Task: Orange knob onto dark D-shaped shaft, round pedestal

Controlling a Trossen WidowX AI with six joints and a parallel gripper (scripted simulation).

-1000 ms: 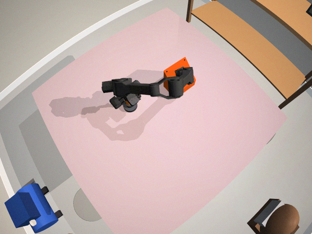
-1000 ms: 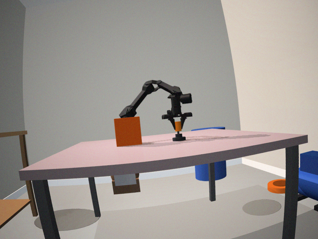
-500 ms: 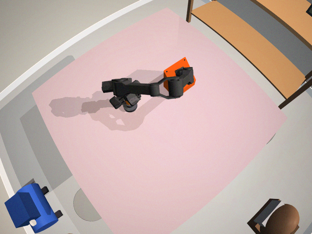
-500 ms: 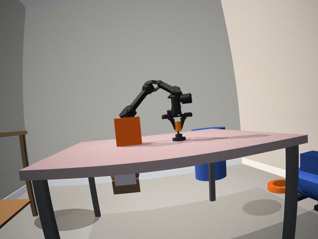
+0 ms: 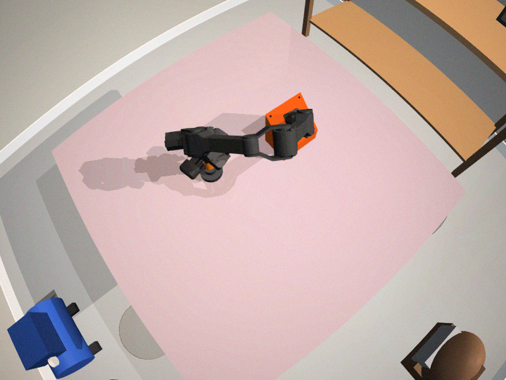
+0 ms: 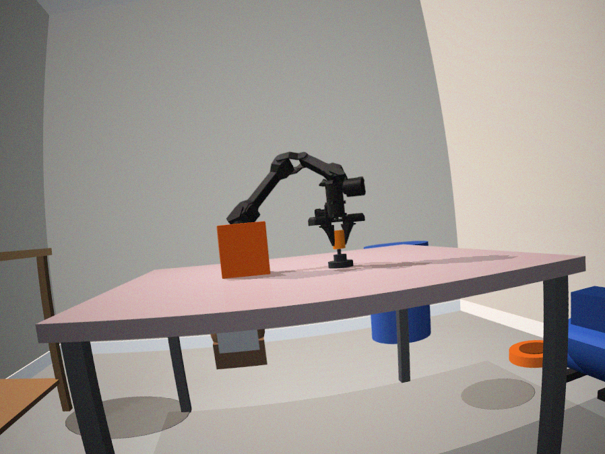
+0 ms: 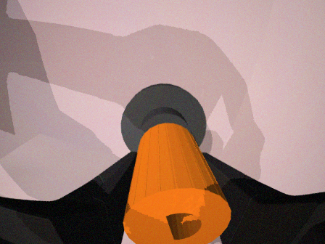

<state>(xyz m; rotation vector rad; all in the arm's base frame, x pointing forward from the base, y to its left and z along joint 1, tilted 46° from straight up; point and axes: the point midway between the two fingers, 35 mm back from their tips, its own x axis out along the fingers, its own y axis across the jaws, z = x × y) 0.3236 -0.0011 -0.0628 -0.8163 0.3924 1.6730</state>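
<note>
The orange knob is 2 cm above my gripper tip. Round my gripper tip: pedestal 4 cm below.
</note>
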